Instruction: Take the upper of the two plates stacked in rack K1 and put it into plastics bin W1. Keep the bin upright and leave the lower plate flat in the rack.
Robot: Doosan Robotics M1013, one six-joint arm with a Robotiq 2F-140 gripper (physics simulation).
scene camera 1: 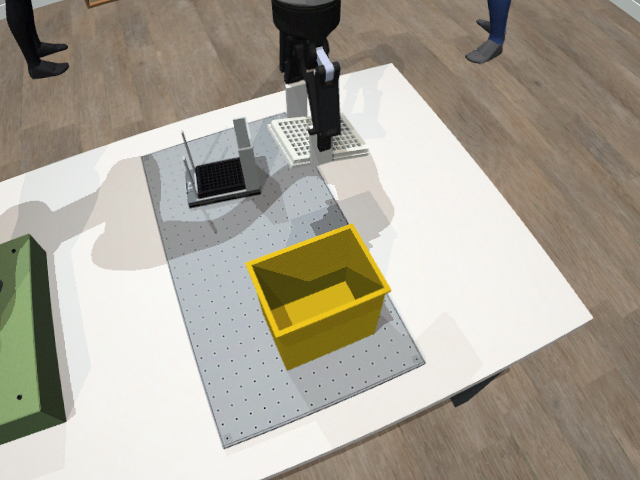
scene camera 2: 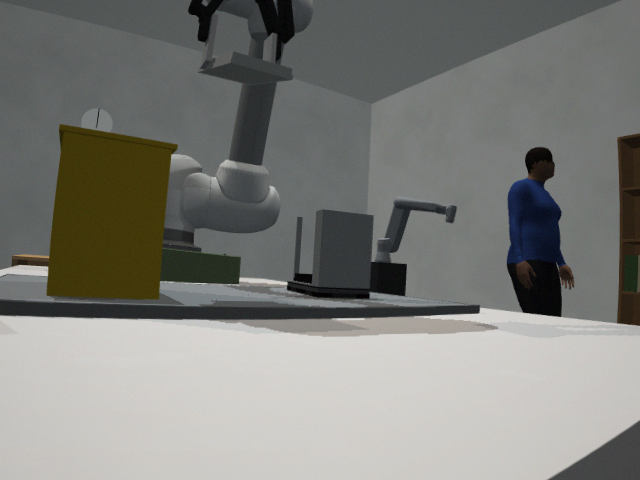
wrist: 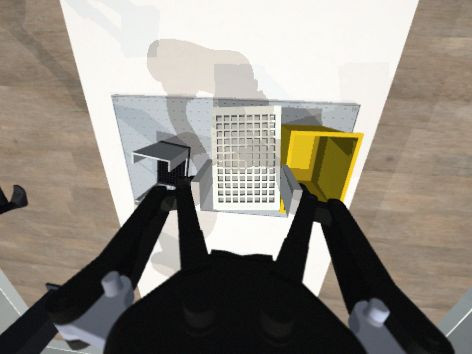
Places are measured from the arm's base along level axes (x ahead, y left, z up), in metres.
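Pixels of known places: gripper, between the fingertips: (scene camera 1: 308, 140) (scene camera 2: 237, 73) (wrist: 246, 173); arm's base, origin of its link: (scene camera 2: 165, 249).
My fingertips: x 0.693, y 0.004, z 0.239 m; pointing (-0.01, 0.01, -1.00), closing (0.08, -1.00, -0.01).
For each thing: its top centre in the pictures, then the offset to it from my fingertips. Level surfaces: height alone.
- white grid plate, centre of its top: (wrist: 245, 166) (scene camera 1: 319, 124) (scene camera 2: 244, 53) dx +0.017, dy +0.003, dz +0.024 m
- yellow bin W1, centre of its top: (scene camera 2: 113, 151) (scene camera 1: 317, 276) (wrist: 317, 177) dx -0.035, dy -0.147, dz -0.127 m
- Rack K1, centre of its top: (scene camera 2: 329, 216) (scene camera 1: 210, 138) (wrist: 150, 185) dx -0.138, dy +0.229, dz -0.165 m
- black grid plate, centre of its top: (scene camera 1: 224, 173) (wrist: 170, 167) dx -0.128, dy +0.228, dz -0.273 m
- white table, height of its surface: dz -0.320 m
My gripper (scene camera 1: 310, 129) (scene camera 2: 241, 54) (wrist: 246, 173) is shut on a white grid plate (scene camera 1: 293, 139) (scene camera 2: 253, 69) (wrist: 246, 150), with one finger pad at each long side. The plate hangs high in the air, above the rim height of the bin. In the wrist view it shows between rack and bin. The yellow bin W1 (scene camera 1: 330, 333) (scene camera 2: 108, 217) (wrist: 303, 150) stands upright; its visible floor is bare. Rack K1 (scene camera 1: 249, 165) (scene camera 2: 343, 248) (wrist: 162, 150) has grey upright guides. A black grid plate (scene camera 1: 219, 175) (wrist: 170, 172) lies flat in it.
Bin and rack stand on a grey perforated board (scene camera 1: 232, 361) (scene camera 2: 258, 311) (wrist: 135, 120) on the white table (scene camera 1: 491, 289). A green block (scene camera 1: 20, 335) (scene camera 2: 201, 266) is at the left in scene camera 1. A person in blue (scene camera 2: 535, 222) and another small arm (scene camera 2: 398, 222) are behind.
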